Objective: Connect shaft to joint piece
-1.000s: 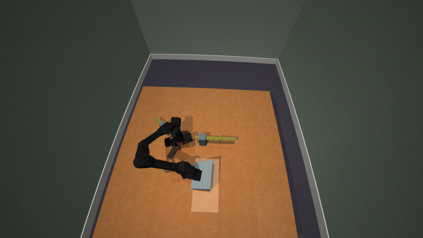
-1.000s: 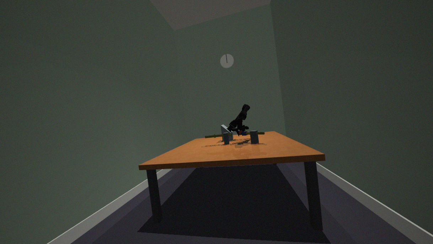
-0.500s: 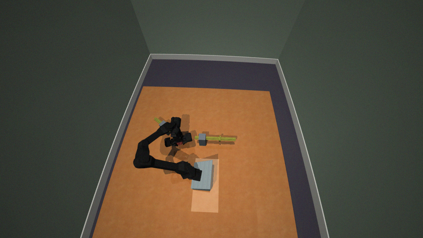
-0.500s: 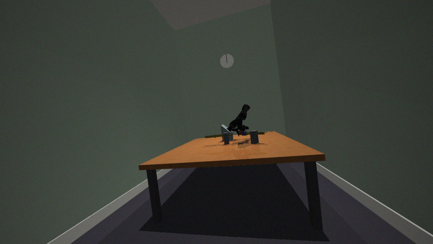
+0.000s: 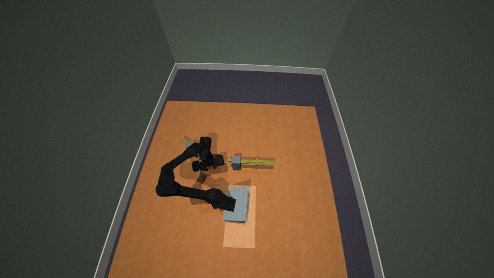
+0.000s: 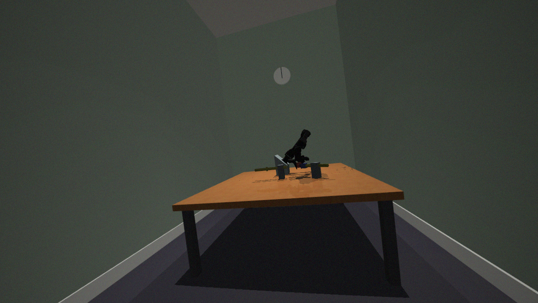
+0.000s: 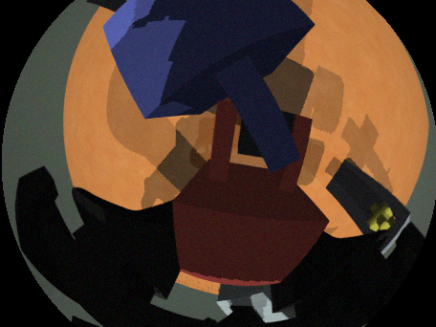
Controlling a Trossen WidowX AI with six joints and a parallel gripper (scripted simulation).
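My gripper tip is now 4 cm below the red joint piece, 2 cm short of it and 1 cm to the right of it.
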